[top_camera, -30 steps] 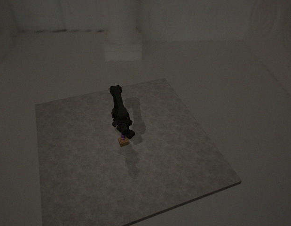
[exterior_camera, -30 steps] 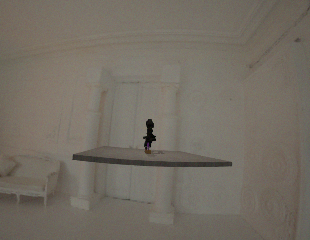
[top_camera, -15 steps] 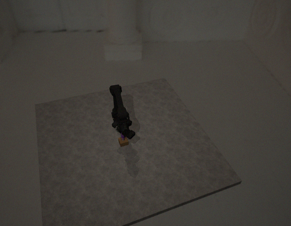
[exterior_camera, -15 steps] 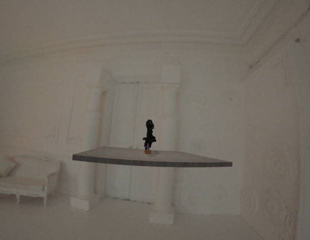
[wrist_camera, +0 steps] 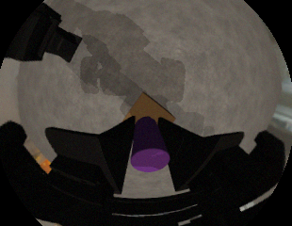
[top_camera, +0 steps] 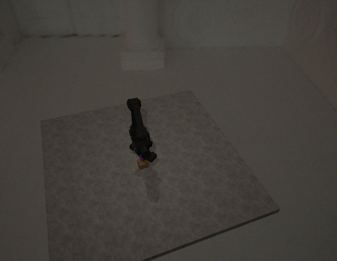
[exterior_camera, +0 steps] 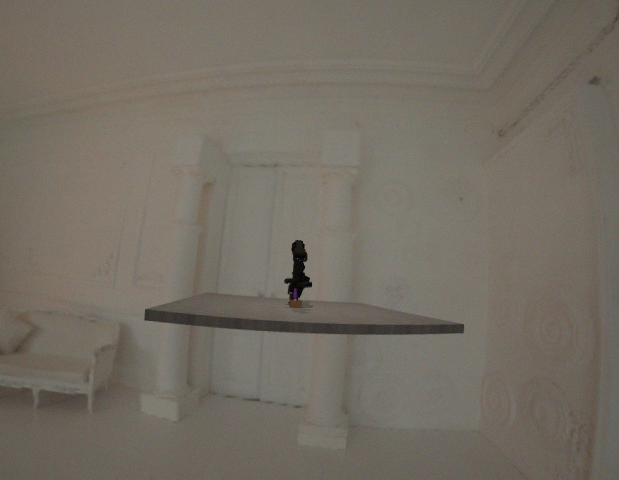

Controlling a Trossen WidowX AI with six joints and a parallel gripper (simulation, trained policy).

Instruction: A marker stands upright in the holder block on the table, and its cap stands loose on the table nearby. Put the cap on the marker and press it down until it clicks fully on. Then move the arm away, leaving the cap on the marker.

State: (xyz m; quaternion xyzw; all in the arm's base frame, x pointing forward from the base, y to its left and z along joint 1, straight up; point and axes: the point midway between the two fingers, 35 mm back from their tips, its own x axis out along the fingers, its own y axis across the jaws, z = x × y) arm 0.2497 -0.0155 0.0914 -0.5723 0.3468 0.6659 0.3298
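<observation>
My gripper tip is 2 cm below the purple cap, 1 cm to the left of it and 1 cm short of it. Round my gripper tip: holder block (4 cm below, 1 cm to the right, 1 cm ahead).
</observation>
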